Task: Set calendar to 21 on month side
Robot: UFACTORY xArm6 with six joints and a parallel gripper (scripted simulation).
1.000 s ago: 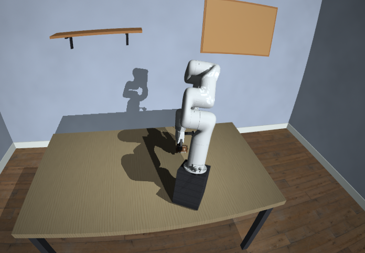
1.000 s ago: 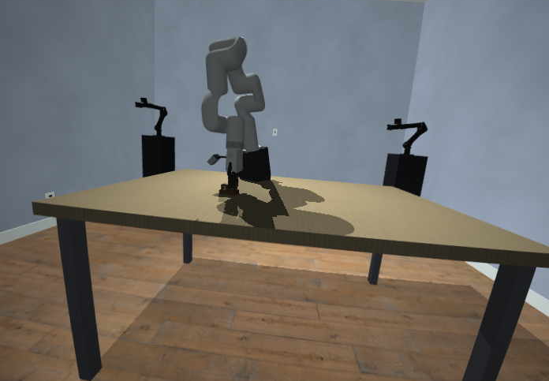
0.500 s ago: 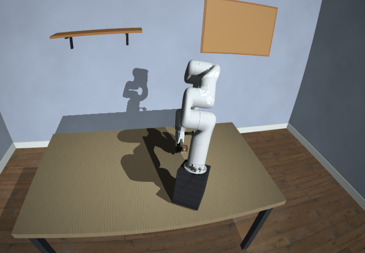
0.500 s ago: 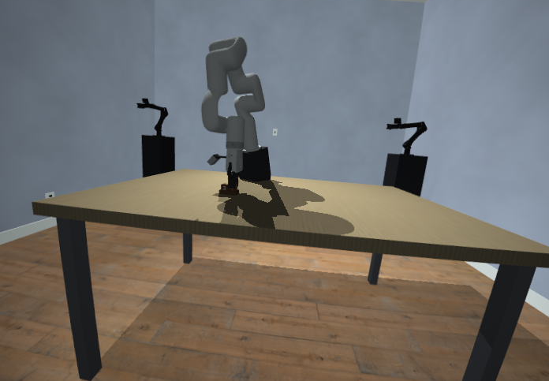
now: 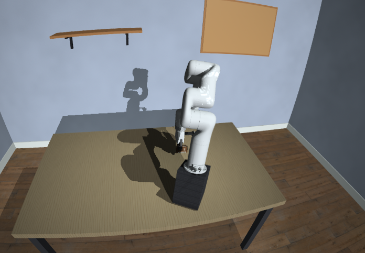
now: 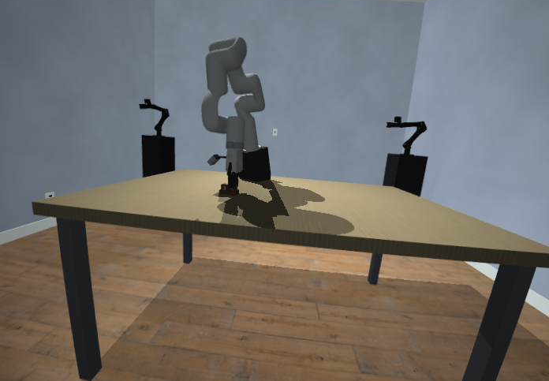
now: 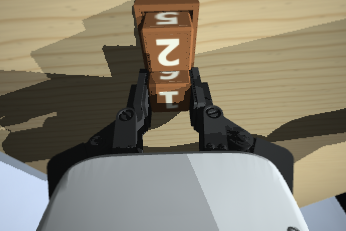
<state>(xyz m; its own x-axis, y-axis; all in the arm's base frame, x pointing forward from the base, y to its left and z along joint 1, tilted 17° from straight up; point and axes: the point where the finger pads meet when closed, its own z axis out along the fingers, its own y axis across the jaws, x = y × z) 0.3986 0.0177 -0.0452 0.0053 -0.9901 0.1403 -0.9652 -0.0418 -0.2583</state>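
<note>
My gripper is now 2 cm to the left of the brown wooden tray and 4 cm above it.
</note>
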